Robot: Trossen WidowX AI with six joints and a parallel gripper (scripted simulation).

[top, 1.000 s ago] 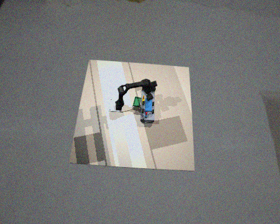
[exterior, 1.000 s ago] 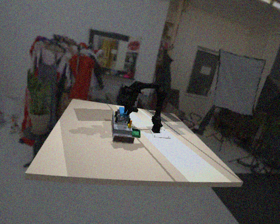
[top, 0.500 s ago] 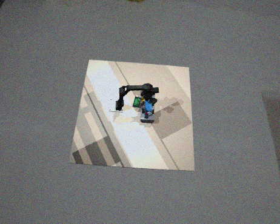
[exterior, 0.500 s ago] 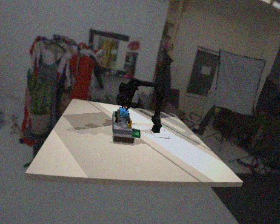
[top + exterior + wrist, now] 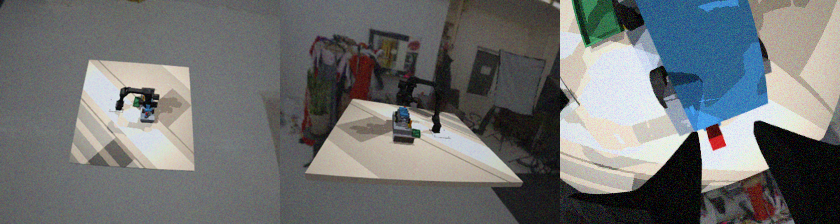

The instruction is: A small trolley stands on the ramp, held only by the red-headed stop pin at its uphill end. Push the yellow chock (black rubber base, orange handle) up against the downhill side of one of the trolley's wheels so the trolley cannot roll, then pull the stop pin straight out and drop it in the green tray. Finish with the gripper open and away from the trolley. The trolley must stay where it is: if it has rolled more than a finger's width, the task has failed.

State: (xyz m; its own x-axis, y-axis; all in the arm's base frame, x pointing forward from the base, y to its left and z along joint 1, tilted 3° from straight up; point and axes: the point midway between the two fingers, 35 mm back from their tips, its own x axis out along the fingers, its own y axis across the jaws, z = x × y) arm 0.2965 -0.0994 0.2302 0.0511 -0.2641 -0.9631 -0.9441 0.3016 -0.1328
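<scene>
Right now my gripper tip is 1 cm past the red-headed stop pin, 5 cm to the left of it and 6 cm above it. The rest, counted from my gripper tip: blue trolley 2 cm ahead, 5 cm to the left, 8 cm below; then yellow chock 3 cm behind, 15 cm to the left, 11 cm below; then grey ramp 2 cm ahead, 6 cm to the left, 14 cm below.
</scene>
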